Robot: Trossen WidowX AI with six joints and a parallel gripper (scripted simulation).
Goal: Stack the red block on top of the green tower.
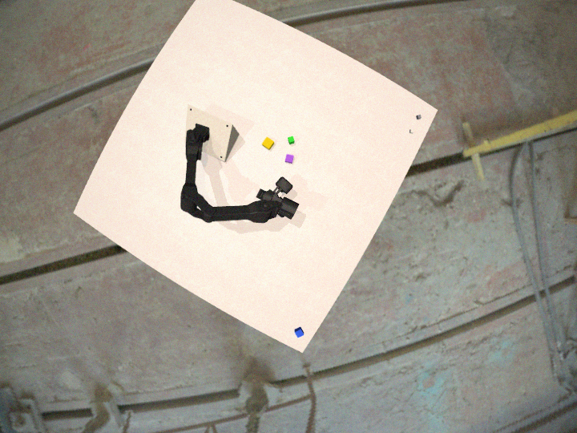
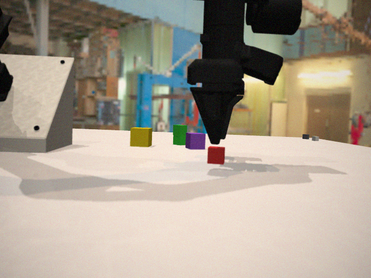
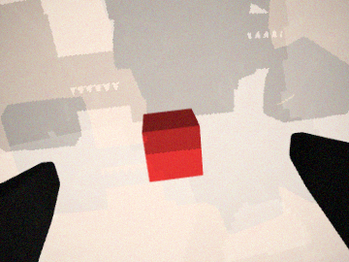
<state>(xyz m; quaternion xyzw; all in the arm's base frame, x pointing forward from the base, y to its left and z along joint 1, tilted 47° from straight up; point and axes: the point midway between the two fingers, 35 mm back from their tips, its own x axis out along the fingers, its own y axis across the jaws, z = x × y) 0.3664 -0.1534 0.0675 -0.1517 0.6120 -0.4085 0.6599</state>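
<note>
Now: gripper tip 2 cm above the red block. The rest, counted from my gripper tip: blue block 52 cm to the right, 32 cm ahead, 2 cm below; purple block 18 cm to the left, 2 cm below; yellow block 21 cm to the left, 11 cm behind, 1 cm below.
</note>
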